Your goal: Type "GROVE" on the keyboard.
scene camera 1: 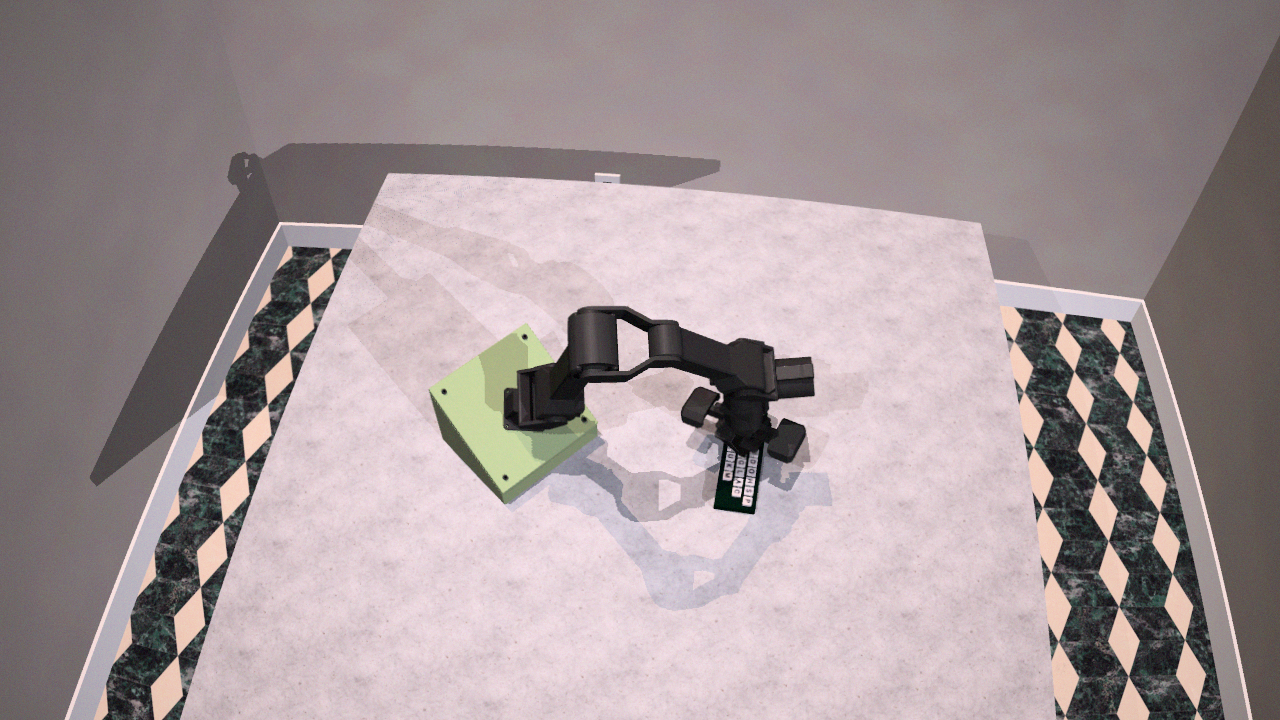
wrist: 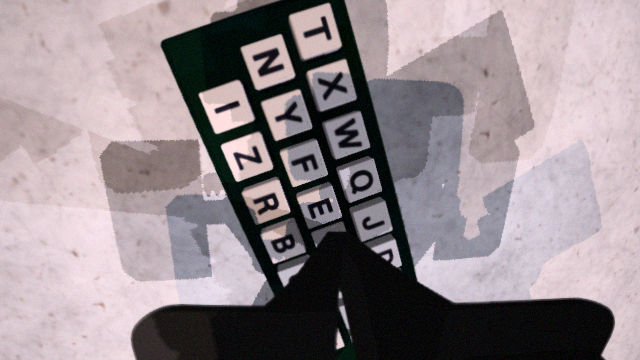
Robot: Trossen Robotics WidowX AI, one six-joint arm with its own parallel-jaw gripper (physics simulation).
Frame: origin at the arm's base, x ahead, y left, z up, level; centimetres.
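Seen in the pictures: gripper, fingertip midpoint: [scene camera 1: 743,454] [wrist: 336,241]; arm's base, origin of the base link: [scene camera 1: 524,410].
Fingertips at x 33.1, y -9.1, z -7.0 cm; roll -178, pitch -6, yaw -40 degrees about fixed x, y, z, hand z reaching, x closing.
Pixels of each thing's middle, then the offset from my fingertips to it. Level surfaces: height alone.
- keyboard, body centre: [wrist: 333,246] [scene camera 1: 741,458] dx -0.3, dy -0.3, dz -0.4 cm
- E key, body centre: [wrist: 319,205] dx +0.5, dy +1.8, dz +0.2 cm
- R key, body centre: [wrist: 266,200] dx -0.9, dy +3.3, dz +0.2 cm
- B key, body centre: [wrist: 283,240] dx -1.5, dy +1.6, dz +0.2 cm
- J key, body centre: [wrist: 371,219] dx +1.7, dy -0.1, dz +0.2 cm
- pale table, its level: dz -1.2 cm
The keyboard [scene camera 1: 726,504] [wrist: 200,62] is a narrow dark green board with white letter keys, lying flat on the table. My gripper [scene camera 1: 743,450] [wrist: 336,241] is shut and empty, pointing down over the keyboard. In the wrist view its tips overlap a shaded key [wrist: 325,237] in the middle row, just below the E key [wrist: 319,206]; that key's letter is hidden. The R key [wrist: 266,201] and B key [wrist: 283,242] are to the left, the J key [wrist: 372,220] to the right. I cannot tell whether the tips touch a key. The fingers hide the G, O and V letters in the wrist view.
The arm's base stands on a light green block [scene camera 1: 474,429] at the left of the keyboard. The pale table [scene camera 1: 537,608] extends around both. The arm's shadows fall across the table and parts of the keyboard. Grey walls stand beyond the table.
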